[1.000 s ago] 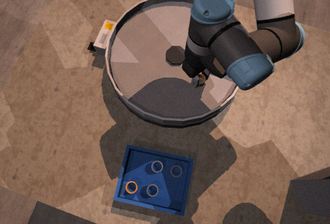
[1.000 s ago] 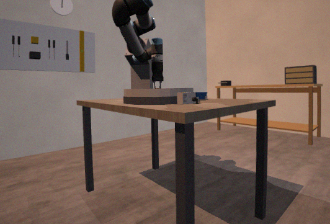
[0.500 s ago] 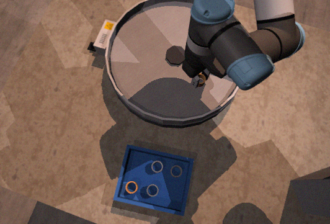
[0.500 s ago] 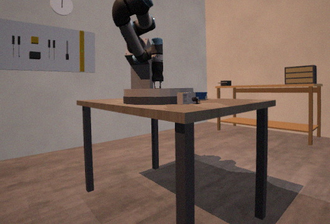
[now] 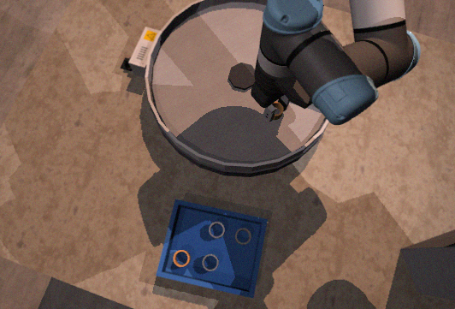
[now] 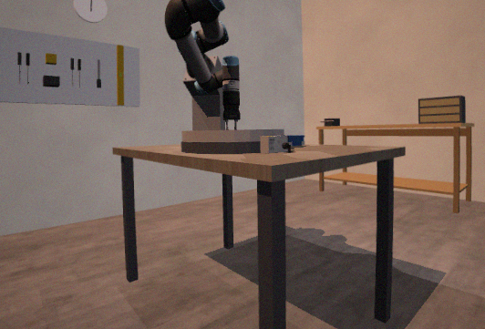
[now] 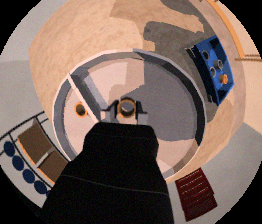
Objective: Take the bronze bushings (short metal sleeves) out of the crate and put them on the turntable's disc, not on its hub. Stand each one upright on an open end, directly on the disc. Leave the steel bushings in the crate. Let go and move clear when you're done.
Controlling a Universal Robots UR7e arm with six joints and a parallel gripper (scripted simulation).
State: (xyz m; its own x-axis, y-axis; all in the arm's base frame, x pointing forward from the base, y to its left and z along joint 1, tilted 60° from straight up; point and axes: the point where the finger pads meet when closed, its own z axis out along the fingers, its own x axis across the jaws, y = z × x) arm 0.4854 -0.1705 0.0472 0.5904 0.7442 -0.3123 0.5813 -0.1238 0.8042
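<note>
Right now the blue crate is 290 mm to the left of my hand, 100 mm ahead of it and 60 mm below it. Also, from my hand: turntable disc 80 mm to the right, 80 mm ahead, 30 mm below.
</note>
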